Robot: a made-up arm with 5 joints. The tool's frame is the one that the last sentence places. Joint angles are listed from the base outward.
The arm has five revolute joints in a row. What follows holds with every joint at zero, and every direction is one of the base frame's.
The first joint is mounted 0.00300 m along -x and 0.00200 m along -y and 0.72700 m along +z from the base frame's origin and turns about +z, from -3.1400 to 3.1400 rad.
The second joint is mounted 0.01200 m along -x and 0.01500 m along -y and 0.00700 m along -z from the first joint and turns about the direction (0, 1, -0.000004), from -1.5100 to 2.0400 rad.
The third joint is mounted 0.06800 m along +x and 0.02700 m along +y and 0.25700 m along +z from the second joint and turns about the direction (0, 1, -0.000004), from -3.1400 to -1.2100 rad.
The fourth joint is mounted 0.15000 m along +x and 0.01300 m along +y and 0.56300 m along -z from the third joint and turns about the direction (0, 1, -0.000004), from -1.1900 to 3.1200 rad.
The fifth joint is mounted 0.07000 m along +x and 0.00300 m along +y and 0.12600 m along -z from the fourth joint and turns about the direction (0, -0.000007, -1), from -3.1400 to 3.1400 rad.
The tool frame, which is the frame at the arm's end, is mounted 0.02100 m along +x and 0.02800 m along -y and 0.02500 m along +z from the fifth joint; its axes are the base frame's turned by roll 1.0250, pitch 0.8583 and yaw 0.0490 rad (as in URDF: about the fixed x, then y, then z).
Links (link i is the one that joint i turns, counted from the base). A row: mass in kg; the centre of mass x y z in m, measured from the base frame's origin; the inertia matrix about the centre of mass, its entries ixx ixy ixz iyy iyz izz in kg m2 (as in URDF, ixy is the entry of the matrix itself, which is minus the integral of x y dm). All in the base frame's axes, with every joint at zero. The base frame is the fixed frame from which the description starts. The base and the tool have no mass.
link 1: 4.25; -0.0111 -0.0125 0.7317; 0.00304 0 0 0.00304 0 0.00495
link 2: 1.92; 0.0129 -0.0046 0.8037; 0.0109 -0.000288 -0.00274 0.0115 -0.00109 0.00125
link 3: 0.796; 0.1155 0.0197 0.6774; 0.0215 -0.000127 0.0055 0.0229 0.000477 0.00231
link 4: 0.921; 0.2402 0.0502 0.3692; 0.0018 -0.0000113 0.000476 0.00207 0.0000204 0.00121
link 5: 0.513; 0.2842 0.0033 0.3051; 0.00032 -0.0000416 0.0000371 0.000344 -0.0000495 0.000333
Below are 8 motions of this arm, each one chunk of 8 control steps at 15 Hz.
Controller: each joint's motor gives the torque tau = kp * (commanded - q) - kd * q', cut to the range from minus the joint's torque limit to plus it. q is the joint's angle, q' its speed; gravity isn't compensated. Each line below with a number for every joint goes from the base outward.
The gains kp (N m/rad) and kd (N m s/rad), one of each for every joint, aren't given. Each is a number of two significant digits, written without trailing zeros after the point. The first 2 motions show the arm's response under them.
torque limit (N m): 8.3 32 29 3.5 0.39
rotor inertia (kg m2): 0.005 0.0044 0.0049 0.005 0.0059
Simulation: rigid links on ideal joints. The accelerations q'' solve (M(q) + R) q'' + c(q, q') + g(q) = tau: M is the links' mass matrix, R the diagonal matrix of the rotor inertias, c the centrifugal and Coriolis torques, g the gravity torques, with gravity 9.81 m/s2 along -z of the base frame. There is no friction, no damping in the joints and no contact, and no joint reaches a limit. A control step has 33 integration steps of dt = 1/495 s. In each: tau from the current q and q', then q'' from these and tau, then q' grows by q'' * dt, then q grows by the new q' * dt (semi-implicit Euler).
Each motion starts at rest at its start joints. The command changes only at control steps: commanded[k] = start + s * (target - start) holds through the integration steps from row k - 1 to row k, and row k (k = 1, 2, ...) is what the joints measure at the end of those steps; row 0 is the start. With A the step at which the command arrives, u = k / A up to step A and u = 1 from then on. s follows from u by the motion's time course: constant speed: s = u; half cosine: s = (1 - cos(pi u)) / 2; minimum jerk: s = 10 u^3 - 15 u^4 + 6 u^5; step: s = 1 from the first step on.
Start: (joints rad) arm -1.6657 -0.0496 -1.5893 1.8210 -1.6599
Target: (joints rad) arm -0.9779 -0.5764 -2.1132 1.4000 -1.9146
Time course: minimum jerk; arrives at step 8
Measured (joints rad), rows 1 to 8:
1: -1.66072 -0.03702 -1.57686 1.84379 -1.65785
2: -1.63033 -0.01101 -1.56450 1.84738 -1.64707
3: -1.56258 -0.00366 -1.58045 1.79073 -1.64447
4: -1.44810 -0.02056 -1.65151 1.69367 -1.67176
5: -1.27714 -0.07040 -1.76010 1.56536 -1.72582
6: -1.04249 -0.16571 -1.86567 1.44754 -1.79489
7: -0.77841 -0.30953 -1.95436 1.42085 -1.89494
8: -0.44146 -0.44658 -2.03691 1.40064 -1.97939
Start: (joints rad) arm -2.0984 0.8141 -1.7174 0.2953 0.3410
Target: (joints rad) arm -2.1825 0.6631 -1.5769 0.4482 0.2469
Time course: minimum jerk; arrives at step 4
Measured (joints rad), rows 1 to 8:
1: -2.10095 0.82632 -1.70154 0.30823 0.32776
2: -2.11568 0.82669 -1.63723 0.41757 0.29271
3: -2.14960 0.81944 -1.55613 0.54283 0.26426
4: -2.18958 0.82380 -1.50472 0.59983 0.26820
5: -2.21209 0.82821 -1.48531 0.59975 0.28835
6: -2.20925 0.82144 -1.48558 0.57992 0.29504
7: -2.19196 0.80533 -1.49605 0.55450 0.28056
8: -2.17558 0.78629 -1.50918 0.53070 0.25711
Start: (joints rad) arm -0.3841 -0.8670 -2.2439 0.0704 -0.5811
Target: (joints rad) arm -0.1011 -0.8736 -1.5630 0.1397 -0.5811
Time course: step
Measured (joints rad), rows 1 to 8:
1: -0.27899 -1.05311 -1.90059 -0.09522 -0.66227
2: -0.04743 -1.05416 -1.74183 -0.11121 -0.67833
3: -0.04779 -0.99106 -1.64683 0.03444 -0.53647
4: -0.09534 -0.90443 -1.56965 0.17039 -0.50433
5: -0.10295 -0.82635 -1.50728 0.27628 -0.52401
6: -0.10466 -0.77581 -1.46607 0.33739 -0.52988
7: -0.10456 -0.75725 -1.44978 0.34781 -0.51641
8: -0.10379 -0.76609 -1.45605 0.31493 -0.50497

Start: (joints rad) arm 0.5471 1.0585 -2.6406 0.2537 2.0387
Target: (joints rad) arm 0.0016 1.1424 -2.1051 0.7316 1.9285
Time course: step
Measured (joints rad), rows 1 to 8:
1: 0.53457 0.95908 -2.40002 0.37938 2.00785
2: 0.49662 1.03423 -2.24335 0.61361 1.96119
3: 0.42724 1.18751 -2.11232 0.74114 1.94038
4: 0.31109 1.35542 -2.02932 0.82090 1.94532
5: 0.12577 1.51321 -2.00258 0.80873 1.95796
6: -0.09746 1.60825 -1.99394 0.79906 1.92454
7: -0.28857 1.62134 -1.98754 0.82285 1.86510
8: -0.41749 1.56164 -1.98367 0.83438 1.84290

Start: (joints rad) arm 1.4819 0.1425 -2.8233 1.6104 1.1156
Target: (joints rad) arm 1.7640 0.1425 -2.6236 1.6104 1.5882
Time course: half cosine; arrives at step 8
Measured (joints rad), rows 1 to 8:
1: 1.49172 0.14754 -2.81889 1.67905 1.13564
2: 1.51947 0.15832 -2.79708 1.72887 1.20166
3: 1.56268 0.17248 -2.76149 1.72132 1.28669
4: 1.61517 0.18716 -2.71772 1.70968 1.36934
5: 1.66969 0.20130 -2.67146 1.71136 1.45218
6: 1.71845 0.21463 -2.62853 1.71614 1.53516
7: 1.75398 0.22653 -2.59461 1.71897 1.60436
8: 1.77015 0.23602 -2.57433 1.72111 1.64180

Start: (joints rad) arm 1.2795 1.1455 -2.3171 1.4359 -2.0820
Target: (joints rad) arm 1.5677 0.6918 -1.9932 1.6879 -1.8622
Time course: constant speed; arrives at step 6
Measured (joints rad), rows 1 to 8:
1: 1.29119 1.13103 -2.26770 1.45151 -2.04406
2: 1.32602 1.11679 -2.19003 1.52124 -1.96987
3: 1.38621 1.09446 -2.10731 1.59256 -1.90543
4: 1.46196 1.05390 -2.03325 1.63726 -1.87195
5: 1.53447 0.98977 -1.97312 1.66961 -1.86039
6: 1.59119 0.90486 -1.92539 1.70085 -1.84794
7: 1.62047 0.84370 -1.92633 1.71513 -1.85359
8: 1.61845 0.80264 -1.93962 1.69212 -1.87158

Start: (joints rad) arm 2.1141 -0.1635 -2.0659 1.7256 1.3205
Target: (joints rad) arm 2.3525 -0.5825 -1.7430 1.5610 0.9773
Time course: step
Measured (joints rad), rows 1 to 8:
1: 2.17079 -0.35592 -1.80473 1.61089 1.15040
2: 2.33108 -0.44854 -1.71253 1.69654 0.92538
3: 2.40768 -0.49845 -1.69031 1.69939 0.91315
4: 2.36637 -0.53168 -1.69555 1.66756 1.00686
5: 2.34604 -0.55211 -1.70414 1.65213 1.04832
6: 2.35236 -0.56236 -1.70821 1.65782 1.03705
7: 2.35383 -0.56400 -1.70765 1.66395 1.01867
8: 2.35292 -0.55930 -1.70382 1.66443 1.00970

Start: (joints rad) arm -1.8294 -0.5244 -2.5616 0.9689 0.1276
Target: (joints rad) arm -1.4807 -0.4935 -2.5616 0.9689 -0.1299
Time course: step
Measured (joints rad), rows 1 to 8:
1: -1.59887 -0.51871 -2.56725 1.00749 0.01841
2: -1.48834 -0.52461 -2.57429 1.02249 -0.08157
3: -1.48059 -0.52954 -2.57910 1.00157 -0.11219
4: -1.48035 -0.53210 -2.58137 0.99437 -0.10229
5: -1.48035 -0.53194 -2.58134 0.99887 -0.08079
6: -1.48044 -0.52919 -2.57949 1.00501 -0.06782
7: -1.48058 -0.52488 -2.57664 1.01067 -0.06717
8: -1.48072 -0.52024 -2.57362 1.01581 -0.07183

